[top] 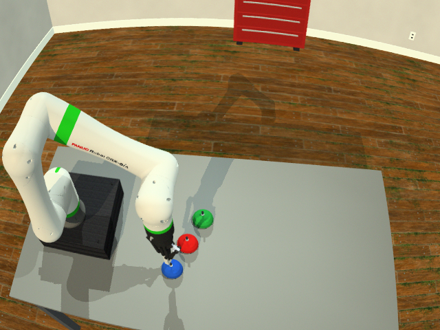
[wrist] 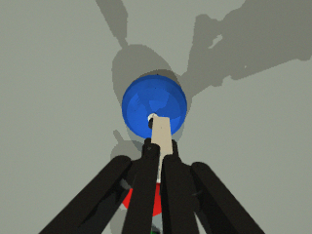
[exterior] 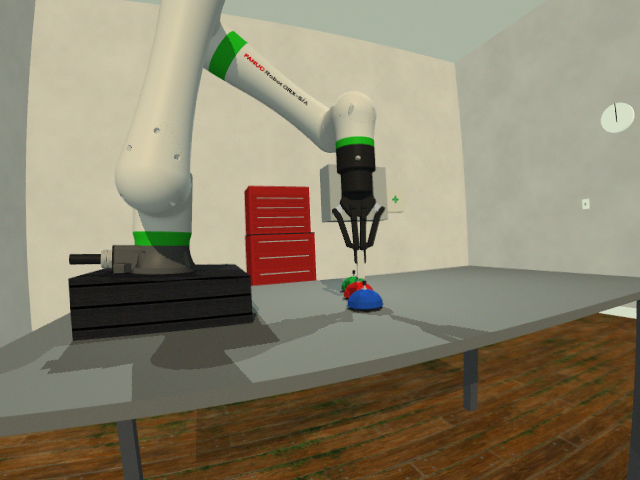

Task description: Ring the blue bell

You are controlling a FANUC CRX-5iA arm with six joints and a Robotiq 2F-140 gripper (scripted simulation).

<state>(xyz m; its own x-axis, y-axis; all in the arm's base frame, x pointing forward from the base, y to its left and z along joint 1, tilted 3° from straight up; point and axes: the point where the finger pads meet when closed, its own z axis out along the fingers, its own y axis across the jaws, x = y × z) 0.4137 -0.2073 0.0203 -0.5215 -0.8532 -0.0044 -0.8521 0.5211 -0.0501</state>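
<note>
Right now my hand is 1 cm short of the blue bell and 7 cm above it. Round my hand: red bell (7 cm ahead, 11 cm to the left, 7 cm below); green bell (14 cm ahead, 22 cm to the left, 7 cm below).
</note>
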